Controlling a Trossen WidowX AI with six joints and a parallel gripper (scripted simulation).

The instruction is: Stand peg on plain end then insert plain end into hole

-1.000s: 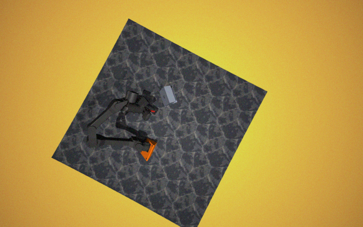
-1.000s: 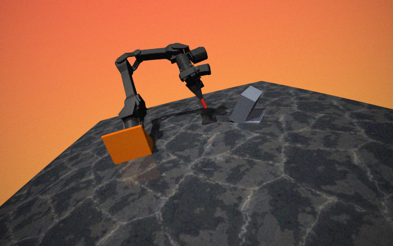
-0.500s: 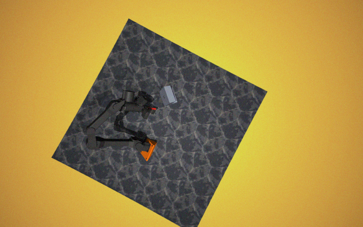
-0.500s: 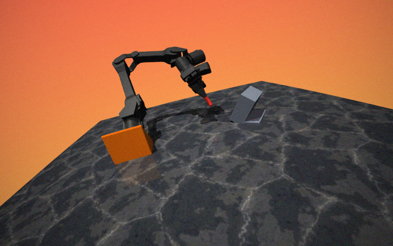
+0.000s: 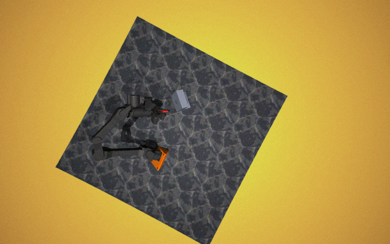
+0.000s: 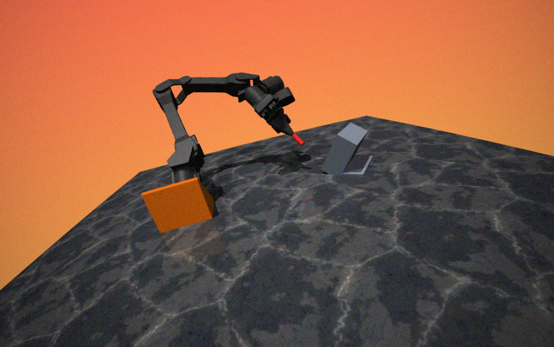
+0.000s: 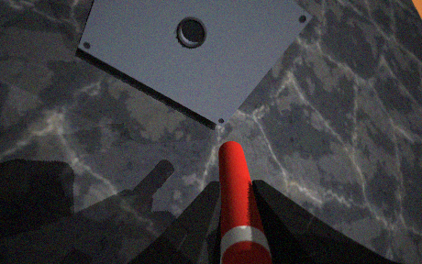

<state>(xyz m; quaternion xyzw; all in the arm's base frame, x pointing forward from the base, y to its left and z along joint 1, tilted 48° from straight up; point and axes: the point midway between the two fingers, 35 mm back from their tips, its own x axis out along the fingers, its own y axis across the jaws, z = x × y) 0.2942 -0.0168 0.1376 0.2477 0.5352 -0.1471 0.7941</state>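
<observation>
Right now the grey sloped panel is 11 cm ahead of my gripper tip, 8 cm to the right of it and 6 cm below it. Round my gripper tip: red peg (1 cm behind, 1 cm to the left, 1 cm above); then flat foot plate (13 cm ahead, 10 cm to the right, 11 cm below).
</observation>
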